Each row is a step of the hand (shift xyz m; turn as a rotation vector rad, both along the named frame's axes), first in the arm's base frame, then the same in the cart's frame.
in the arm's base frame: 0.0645 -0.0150 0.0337 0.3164 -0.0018 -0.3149
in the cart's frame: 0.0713 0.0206 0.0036 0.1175 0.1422 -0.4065
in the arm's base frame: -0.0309 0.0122 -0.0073 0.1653 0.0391 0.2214
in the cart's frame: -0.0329 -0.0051 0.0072 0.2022 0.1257 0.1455
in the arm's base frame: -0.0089 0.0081 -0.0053 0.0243 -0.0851 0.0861
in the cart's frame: -0.0129 0.0024 -0.0001 0.0945 -0.0579 0.0545
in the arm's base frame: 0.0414 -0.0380 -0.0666 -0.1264 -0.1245 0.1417
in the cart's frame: 0.0226 -0.0152 -0.0828 0.0184 -0.1646 0.1553
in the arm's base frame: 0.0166 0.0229 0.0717 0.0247 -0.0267 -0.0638
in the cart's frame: 0.0319 0.0312 0.0629 0.0054 -0.0136 -0.0720
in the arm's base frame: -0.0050 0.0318 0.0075 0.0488 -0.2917 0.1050
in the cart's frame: -0.0157 0.0254 0.0142 0.2183 -0.2239 0.0268
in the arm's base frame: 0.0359 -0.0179 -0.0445 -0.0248 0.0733 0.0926
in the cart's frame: 0.0180 0.0004 -0.0571 -0.0154 0.0552 0.1062
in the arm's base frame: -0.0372 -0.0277 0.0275 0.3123 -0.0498 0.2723
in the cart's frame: -0.0047 -0.0413 0.0343 0.3797 0.1241 0.1208
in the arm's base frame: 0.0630 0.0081 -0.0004 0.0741 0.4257 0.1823
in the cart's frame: 0.0452 0.0384 -0.0228 -0.0664 0.4136 0.2109
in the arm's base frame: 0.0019 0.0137 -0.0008 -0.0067 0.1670 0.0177
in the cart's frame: -0.0053 0.0128 0.0009 -0.0762 0.1421 0.0474
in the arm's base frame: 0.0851 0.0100 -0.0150 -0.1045 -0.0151 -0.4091
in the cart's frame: 0.0555 0.0504 -0.0442 -0.2437 -0.0829 -0.3351
